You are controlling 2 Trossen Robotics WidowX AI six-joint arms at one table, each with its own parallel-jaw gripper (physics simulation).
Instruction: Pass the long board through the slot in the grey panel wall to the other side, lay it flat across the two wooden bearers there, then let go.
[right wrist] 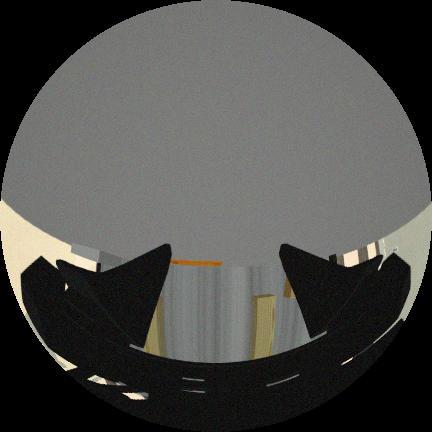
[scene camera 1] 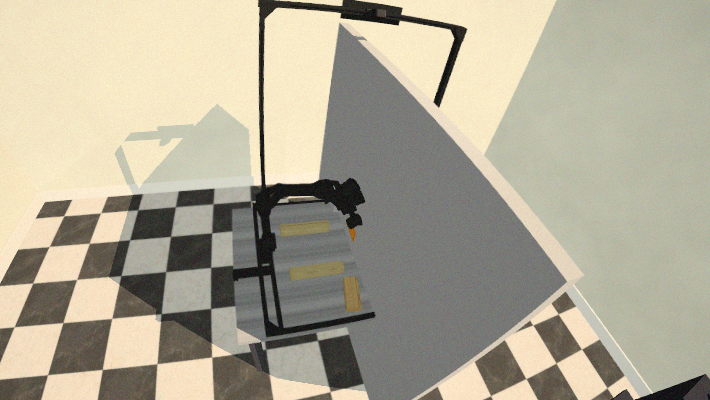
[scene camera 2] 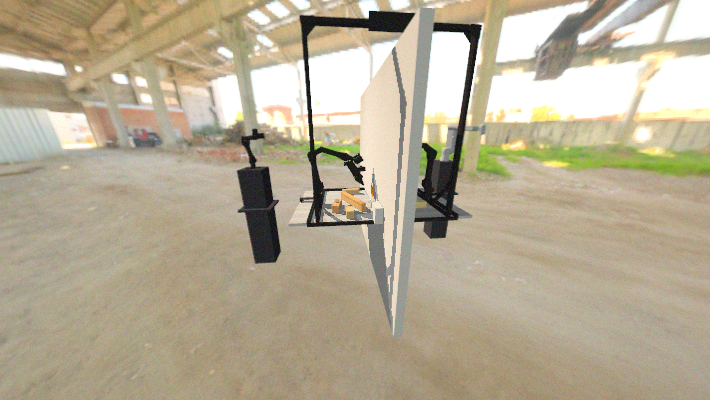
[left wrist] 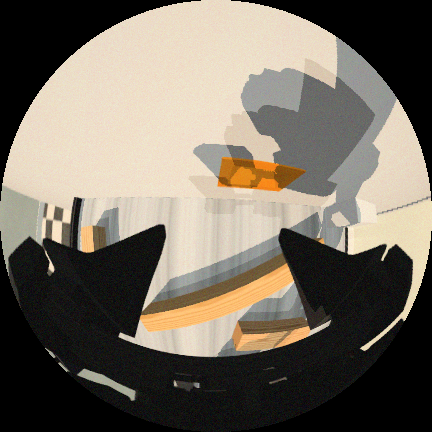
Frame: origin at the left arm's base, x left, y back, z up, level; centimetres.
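Where they show: left gripper, fingertip midpoint: (scene camera 2: 363, 184) (left wrist: 224, 232); right gripper, fingertip midpoint: (right wrist: 227, 250); right arm's base, link origin: (right wrist: 215, 393) (scene camera 1: 264, 258) (scene camera 2: 427, 197).
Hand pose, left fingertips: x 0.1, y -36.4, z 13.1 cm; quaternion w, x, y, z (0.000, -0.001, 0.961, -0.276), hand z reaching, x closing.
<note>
Things, the pixels of their centre, and the offset from my left fingertips. "spot": a spot on its surface instead.
- long board, body centre: (left wrist: 238, 290) (scene camera 2: 352, 200) dx -4.0, dy +9.0, dz -12.0 cm
- wall's orange-edged slot, surface spot: (left wrist: 260, 175) spot: dx -5.8, dy -8.3, dz -7.2 cm
- bearer, surface spot: (right wrist: 263, 325) spot: dx +10.1, dy -26.7, dz -10.6 cm
- orange-brown block, body centre: (scene camera 1: 351, 293) dx +25.3, dy -19.2, dz -13.1 cm
- short block, body centre: (left wrist: 274, 333) (scene camera 2: 337, 205) dx -12.8, dy +21.0, dz -12.5 cm
The long board (scene camera 2: 353, 200) (left wrist: 220, 300) lies at a slant left of the grey panel wall (scene camera 1: 425, 225) (scene camera 2: 390, 115) in scene camera 2. The wall's orange-edged slot (scene camera 1: 352, 234) (scene camera 2: 372, 191) (left wrist: 260, 175) (right wrist: 196, 262) is low down. My left gripper (scene camera 2: 362, 181) (left wrist: 224, 232) is open and empty, above the board; one finger hides part of it in the left wrist view. On the other side, two pale wooden bearers (scene camera 1: 304, 228) (scene camera 1: 316, 270) lie apart; one bearer (right wrist: 263, 325) shows between my right fingers. My right gripper (scene camera 1: 354, 221) (right wrist: 227, 250) is open and empty, near the wall by the slot.
An orange-brown block (scene camera 1: 352, 294) lies beside the wall on the bearer side. On the board's side, a short block (left wrist: 272, 336) lies close to the board and another block (left wrist: 92, 239) lies farther left. A black frame (scene camera 1: 261, 100) (scene camera 2: 307, 90) rises around the table.
</note>
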